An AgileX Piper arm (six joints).
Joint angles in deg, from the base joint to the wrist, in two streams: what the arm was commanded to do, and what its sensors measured. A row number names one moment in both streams.
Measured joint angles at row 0:
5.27 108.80 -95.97 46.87 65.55 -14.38
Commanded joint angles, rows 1 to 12:
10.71 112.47 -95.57 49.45 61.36 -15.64
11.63 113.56 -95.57 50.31 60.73 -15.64
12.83 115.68 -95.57 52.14 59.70 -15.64
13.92 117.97 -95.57 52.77 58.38 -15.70
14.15 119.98 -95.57 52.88 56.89 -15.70
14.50 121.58 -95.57 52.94 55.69 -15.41
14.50 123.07 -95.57 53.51 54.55 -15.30
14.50 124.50 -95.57 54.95 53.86 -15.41
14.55 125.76 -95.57 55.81 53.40 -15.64
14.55 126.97 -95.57 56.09 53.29 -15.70
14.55 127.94 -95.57 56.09 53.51 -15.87
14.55 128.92 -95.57 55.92 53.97 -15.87
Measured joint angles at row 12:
14.44 127.83 -95.86 55.12 53.57 -14.78
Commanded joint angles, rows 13 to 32:
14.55 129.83 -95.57 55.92 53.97 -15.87
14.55 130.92 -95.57 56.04 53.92 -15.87
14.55 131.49 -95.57 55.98 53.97 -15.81
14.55 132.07 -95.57 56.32 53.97 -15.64
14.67 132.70 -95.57 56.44 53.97 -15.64
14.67 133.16 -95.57 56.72 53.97 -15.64
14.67 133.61 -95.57 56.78 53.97 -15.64
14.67 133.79 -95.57 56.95 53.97 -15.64
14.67 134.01 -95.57 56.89 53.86 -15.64
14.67 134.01 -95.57 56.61 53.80 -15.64
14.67 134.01 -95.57 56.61 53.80 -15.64
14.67 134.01 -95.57 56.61 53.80 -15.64
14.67 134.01 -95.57 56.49 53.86 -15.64
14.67 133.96 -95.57 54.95 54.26 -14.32
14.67 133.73 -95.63 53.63 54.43 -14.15
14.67 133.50 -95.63 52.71 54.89 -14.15
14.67 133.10 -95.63 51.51 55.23 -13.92
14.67 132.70 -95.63 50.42 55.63 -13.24
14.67 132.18 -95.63 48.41 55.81 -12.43
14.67 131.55 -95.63 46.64 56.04 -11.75
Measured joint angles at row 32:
14.44 132.81 -95.80 48.99 54.83 -12.66
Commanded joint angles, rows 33 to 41:
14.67 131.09 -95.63 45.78 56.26 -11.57
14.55 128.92 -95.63 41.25 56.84 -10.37
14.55 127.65 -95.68 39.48 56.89 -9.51
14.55 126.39 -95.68 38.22 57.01 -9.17
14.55 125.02 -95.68 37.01 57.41 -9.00
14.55 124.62 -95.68 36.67 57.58 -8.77
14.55 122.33 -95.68 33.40 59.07 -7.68
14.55 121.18 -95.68 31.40 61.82 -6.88
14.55 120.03 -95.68 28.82 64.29 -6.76
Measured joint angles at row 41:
14.44 121.81 -95.80 32.26 60.33 -7.62
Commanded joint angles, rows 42 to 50:
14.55 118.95 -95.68 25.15 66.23 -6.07
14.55 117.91 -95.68 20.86 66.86 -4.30
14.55 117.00 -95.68 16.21 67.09 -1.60
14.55 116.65 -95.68 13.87 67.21 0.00
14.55 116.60 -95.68 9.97 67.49 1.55
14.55 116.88 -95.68 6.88 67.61 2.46
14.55 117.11 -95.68 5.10 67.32 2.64
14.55 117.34 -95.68 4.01 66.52 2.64
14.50 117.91 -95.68 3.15 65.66 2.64
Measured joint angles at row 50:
14.44 117.06 -95.80 4.70 66.63 2.35
